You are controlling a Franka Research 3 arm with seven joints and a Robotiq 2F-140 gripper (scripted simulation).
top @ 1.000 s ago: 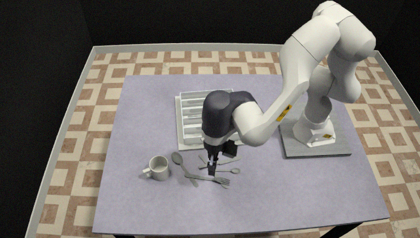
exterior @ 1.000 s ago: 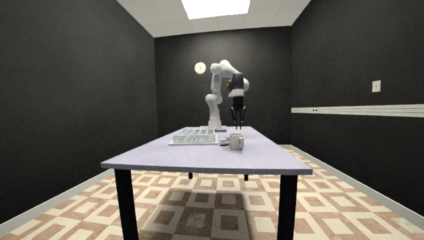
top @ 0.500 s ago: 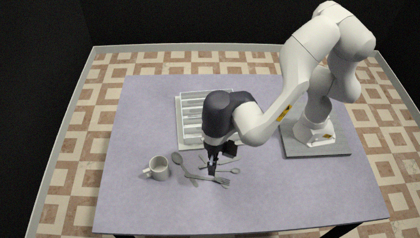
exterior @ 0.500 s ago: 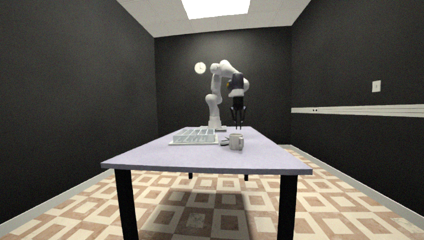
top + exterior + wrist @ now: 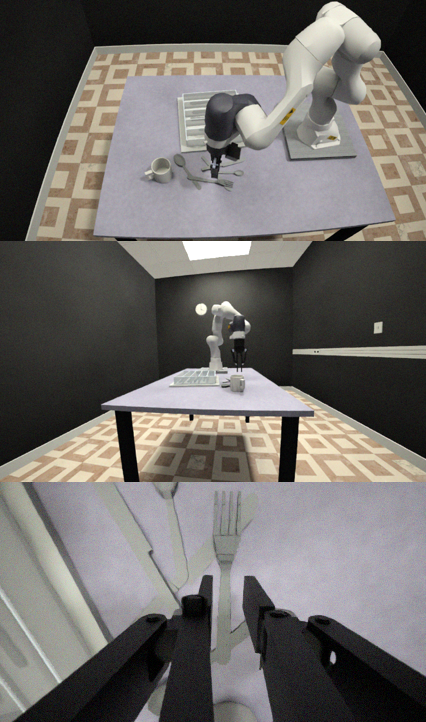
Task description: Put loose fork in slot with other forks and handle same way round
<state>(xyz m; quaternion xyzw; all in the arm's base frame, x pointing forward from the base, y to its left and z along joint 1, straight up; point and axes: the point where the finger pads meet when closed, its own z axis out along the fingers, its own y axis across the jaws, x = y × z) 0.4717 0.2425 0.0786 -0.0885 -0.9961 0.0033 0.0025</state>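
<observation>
Now: hand 10 cm above the knife, 8 cm to the left of it and 2 cm past it. From my hand the other things lie so: white mug (22 cm ahead, 7 cm below, 3 cm to the right); spoon (28 cm to the right, 8 cm below, 1 cm behind).
</observation>
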